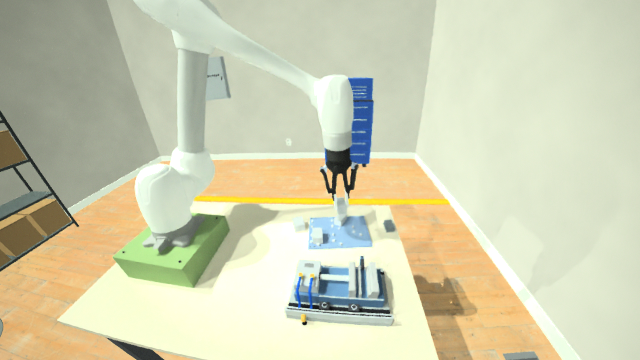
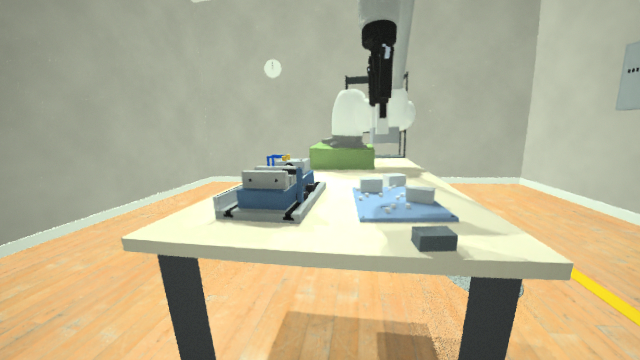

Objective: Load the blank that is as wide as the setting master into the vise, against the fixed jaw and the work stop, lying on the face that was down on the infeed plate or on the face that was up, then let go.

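Places are measured from the arm's base along level axes (x ahead, y left, z up), in metres.
Pixels of known places: gripper, between the fingertips: [image 1: 341, 206] [image 2: 379, 134]; arm's base, origin of its link: [image 1: 176, 231] [image 2: 346, 145].
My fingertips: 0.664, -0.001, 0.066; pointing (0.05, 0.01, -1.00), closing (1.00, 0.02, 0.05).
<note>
For each thing: its top centre in the pictures, then the offset to it from my fingertips, as dx, dy, dz. "spot": a spot on its surface instead.
- light grey blank, centre of its top: [image 2: 384, 127] [image 1: 340, 201] +0.000, +0.011, +0.016
- blue infeed plate, centre of its top: [image 2: 393, 199] [image 1: 338, 230] -0.002, +0.040, -0.158
- vise, centre of its top: [image 2: 279, 163] [image 1: 339, 275] -0.047, -0.245, -0.067
- dark upright post, a spot on its surface: [image 1: 362, 265] spot: +0.029, -0.217, -0.071
- light block, centre of its top: [image 2: 394, 174] [image 1: 298, 220] -0.173, +0.094, -0.130
- dark grey block, centre of its top: [image 2: 434, 230] [image 1: 389, 223] +0.221, +0.030, -0.141
My gripper [image 1: 341, 197] [image 2: 382, 122] is shut on a light grey blank [image 1: 341, 205] [image 2: 388, 136] and holds it in the air above the blue infeed plate [image 1: 357, 241] [image 2: 375, 212]. Two other light blanks stand on the plate: one [image 1: 317, 235] [image 2: 371, 185] towards the vise, another [image 1: 340, 220] [image 2: 420, 195] at the far edge. The vise [image 1: 336, 289] [image 2: 267, 198] stands apart from the plate; its two upright grey jaws are parallel with a gap between them. A dark upright post [image 1: 362, 265] shows at the gap. Which jaw is fixed I cannot tell.
A light block [image 1: 299, 224] [image 2: 394, 179] lies on the table beside the plate, and a dark grey block [image 1: 389, 226] [image 2: 434, 239] lies near the table's edge. The green robot base [image 1: 207, 257] [image 2: 342, 157] stands at the other end. Blue hoses rise at the vise's left end.
</note>
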